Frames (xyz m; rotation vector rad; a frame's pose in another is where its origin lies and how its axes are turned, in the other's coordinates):
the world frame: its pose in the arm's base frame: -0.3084 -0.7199 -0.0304 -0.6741 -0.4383 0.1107
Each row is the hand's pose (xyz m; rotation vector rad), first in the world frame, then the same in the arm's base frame.
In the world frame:
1: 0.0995 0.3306 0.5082 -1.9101 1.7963 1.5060
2: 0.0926 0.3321 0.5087 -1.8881 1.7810 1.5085
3: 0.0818 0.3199 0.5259 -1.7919 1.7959 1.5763
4: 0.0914 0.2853 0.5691 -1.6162 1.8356 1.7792
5: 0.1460 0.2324 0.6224 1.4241 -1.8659 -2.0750
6: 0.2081 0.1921 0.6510 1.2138 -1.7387 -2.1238
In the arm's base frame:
1: -0.4220 -0.1440 0.1510 2.2391 -2.0104 -0.3985
2: -0.4284 -0.1442 0.1480 2.2579 -2.0175 -0.4176
3: -0.4460 -0.1463 0.1637 2.2238 -2.0855 -0.5055
4: -0.4572 -0.1460 0.2188 2.0651 -2.1915 -0.7130
5: -0.4328 -0.1433 0.3083 1.7825 -2.2401 -0.9559
6: -0.3906 -0.1433 0.3755 1.5542 -2.2189 -1.0844

